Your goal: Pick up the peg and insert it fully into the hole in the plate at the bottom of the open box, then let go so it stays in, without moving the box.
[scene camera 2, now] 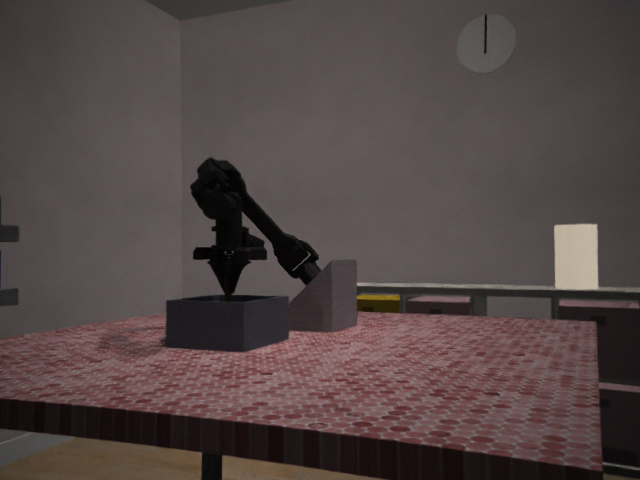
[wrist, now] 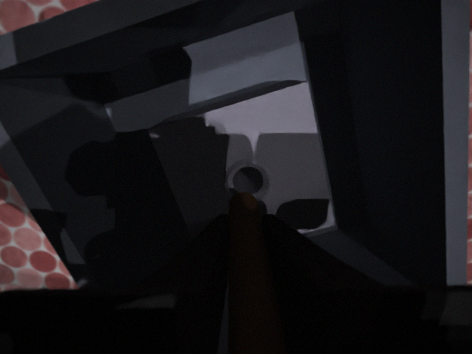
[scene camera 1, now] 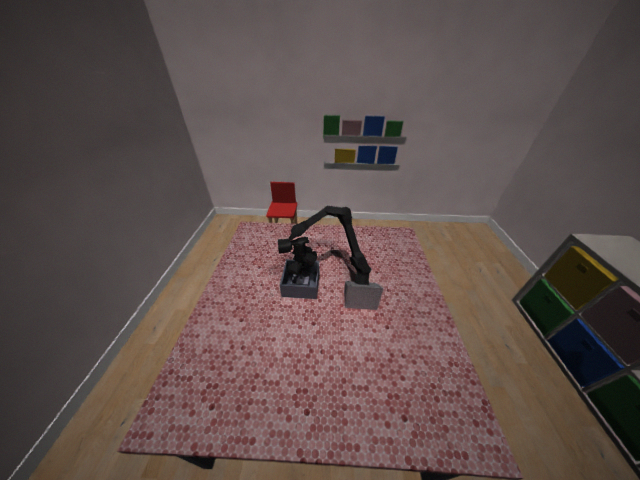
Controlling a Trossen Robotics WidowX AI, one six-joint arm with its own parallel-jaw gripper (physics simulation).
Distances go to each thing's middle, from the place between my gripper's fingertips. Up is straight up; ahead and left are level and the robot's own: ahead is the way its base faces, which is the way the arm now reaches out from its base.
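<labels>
A dark grey box (scene camera 2: 248, 322) is 6 cm below my hand. There is a light grey plate (wrist: 272, 130) too, and that plate is 7 cm below my hand.
</labels>
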